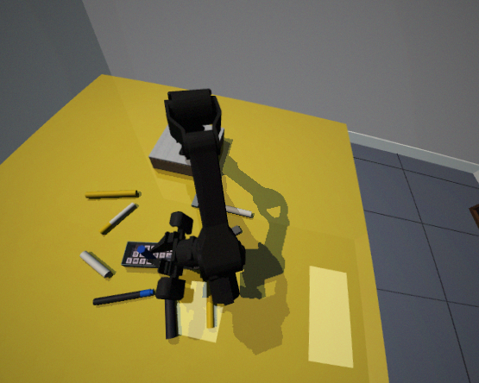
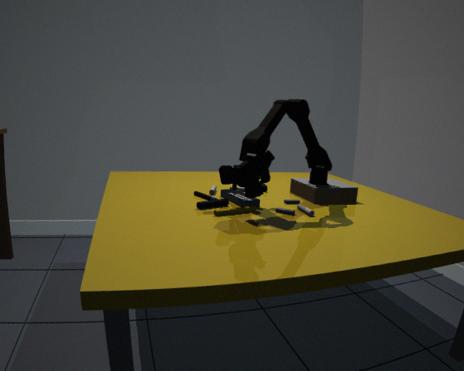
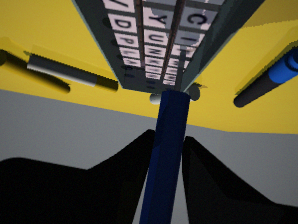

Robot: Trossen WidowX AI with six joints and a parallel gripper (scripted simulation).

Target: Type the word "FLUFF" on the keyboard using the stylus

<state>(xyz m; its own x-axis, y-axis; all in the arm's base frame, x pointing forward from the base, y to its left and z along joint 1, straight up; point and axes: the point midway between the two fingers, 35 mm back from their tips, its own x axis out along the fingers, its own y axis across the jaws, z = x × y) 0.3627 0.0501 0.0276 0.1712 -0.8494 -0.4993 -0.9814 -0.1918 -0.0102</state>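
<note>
Now: gripper tip 10 cm short of the black cylinder, 8 cm to the right of it and 6 cm above it. Also, from my gripper tip: thin grey tip 5 cm below; dark blue stylus 2 cm below; yellow stick 4 cm ahead, 16 cm to the left, 6 cm below.
</note>
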